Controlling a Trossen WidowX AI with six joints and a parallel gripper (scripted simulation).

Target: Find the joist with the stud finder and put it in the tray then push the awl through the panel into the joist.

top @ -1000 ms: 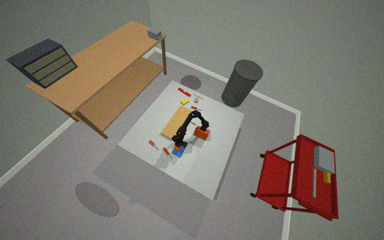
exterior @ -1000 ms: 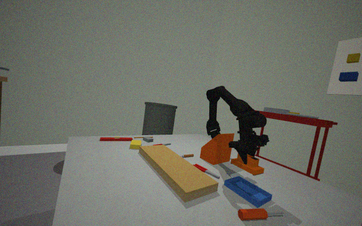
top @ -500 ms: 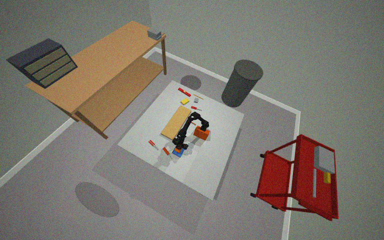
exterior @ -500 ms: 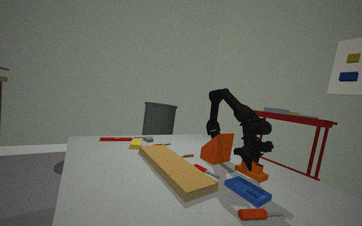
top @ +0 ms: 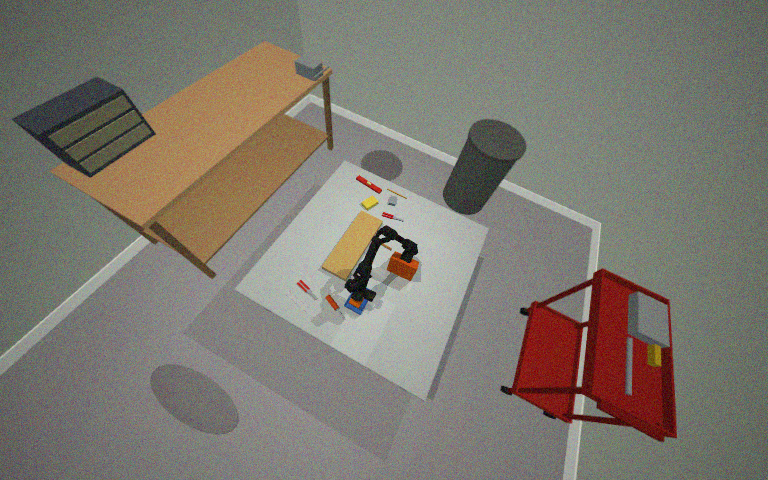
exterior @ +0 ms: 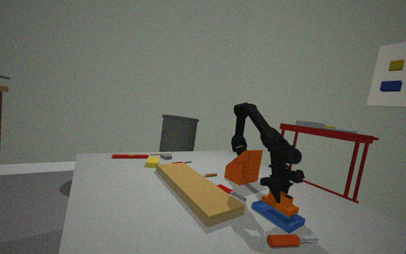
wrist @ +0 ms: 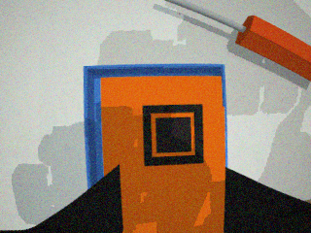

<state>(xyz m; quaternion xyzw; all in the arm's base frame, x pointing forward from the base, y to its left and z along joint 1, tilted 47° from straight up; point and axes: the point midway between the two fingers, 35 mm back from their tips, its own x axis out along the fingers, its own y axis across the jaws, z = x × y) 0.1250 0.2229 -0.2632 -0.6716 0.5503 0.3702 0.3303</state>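
The blue tray is 1 cm to the right of my gripper tip and 5 cm below it. The rest, counted from my gripper tip: orange stud finder 1 cm to the left, 2 cm above; yellow block 37 cm ahead, 67 cm to the right, 5 cm below; awl 9 cm ahead, 43 cm to the right, 6 cm below.
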